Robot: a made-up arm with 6 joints. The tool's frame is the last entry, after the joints.
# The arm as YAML. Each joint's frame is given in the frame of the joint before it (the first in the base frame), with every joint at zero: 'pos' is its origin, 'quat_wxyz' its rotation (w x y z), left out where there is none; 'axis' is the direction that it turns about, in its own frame. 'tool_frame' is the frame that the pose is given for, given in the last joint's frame.
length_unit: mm
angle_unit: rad
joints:
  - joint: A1
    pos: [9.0, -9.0, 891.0]
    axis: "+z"
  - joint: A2
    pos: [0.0, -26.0, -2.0]
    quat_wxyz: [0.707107, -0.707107, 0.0, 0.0]
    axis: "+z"
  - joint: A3
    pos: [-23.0, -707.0, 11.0]
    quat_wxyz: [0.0, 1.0, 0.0, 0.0]
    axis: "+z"
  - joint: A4
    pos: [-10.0, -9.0, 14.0]
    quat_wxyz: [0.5, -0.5, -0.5, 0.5]
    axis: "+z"
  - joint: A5
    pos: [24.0, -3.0, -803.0]
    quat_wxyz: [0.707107, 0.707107, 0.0, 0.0]
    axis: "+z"
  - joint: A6
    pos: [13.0, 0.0, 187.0]
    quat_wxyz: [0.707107, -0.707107, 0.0, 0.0]
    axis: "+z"
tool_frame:
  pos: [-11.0, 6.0, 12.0]
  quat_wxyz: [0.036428, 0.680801, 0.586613, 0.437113]
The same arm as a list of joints. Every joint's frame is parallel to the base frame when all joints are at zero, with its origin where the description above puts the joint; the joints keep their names.
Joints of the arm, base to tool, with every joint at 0 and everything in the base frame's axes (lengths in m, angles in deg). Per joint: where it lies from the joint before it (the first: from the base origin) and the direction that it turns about. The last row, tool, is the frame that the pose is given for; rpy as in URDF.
A1: axis +z origin 0.009 -0.009 0.891
A2: axis +y origin 0 -0.026 -0.002
A3: axis -y origin -0.023 0.011 0.707
A4: axis -x origin -0.01 -0.014 -0.009
A5: axis -y origin 0.803 -0.003 0.024
A6: axis -x origin 0 -0.187 0.013
tool: origin -0.012 0.006 -0.011 rpy 50.25 4.03 123.63

